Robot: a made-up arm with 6 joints.
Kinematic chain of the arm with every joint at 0, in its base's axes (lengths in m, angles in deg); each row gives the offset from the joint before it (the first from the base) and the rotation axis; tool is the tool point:
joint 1: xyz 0 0 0.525 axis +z
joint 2: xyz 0 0 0 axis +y
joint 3: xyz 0 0 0.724 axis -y
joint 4: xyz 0 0 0 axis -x
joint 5: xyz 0.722 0 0 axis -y
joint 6: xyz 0 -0.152 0 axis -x
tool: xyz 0 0 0
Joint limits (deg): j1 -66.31..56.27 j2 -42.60..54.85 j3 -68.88..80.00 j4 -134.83..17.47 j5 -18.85..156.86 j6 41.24..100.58
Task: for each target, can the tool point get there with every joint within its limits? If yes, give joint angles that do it. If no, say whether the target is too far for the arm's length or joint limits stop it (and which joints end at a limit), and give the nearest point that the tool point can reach.
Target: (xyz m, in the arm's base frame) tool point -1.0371 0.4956 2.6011
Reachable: no: too far | nearest point -0.6348 0.3033 1.7957 | short by 0.921 m
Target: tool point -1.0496 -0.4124 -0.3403
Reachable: no: joint limits stop it (at a limit: joint 1, joint 2) | nearest point -0.0303 -0.3093 0.2950 | short by 1.206 m
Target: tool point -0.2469 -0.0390 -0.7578
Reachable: no: joint limits stop it (at a limit: joint 1, joint 2) | nearest point 0.0432 -0.3401 0.2594 | short by 1.100 m
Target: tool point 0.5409 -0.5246 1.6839
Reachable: yes | joints -40.40 13.91 63.47 -71.22 21.51 78.59
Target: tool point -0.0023 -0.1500 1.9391
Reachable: yes | joints 8.92 -13.19 68.46 -13.39 22.44 83.90
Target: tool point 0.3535 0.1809 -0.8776
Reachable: no: joint limits stop it (at a limit: joint 2) | nearest point 0.4570 0.2339 0.2082 | short by 1.092 m
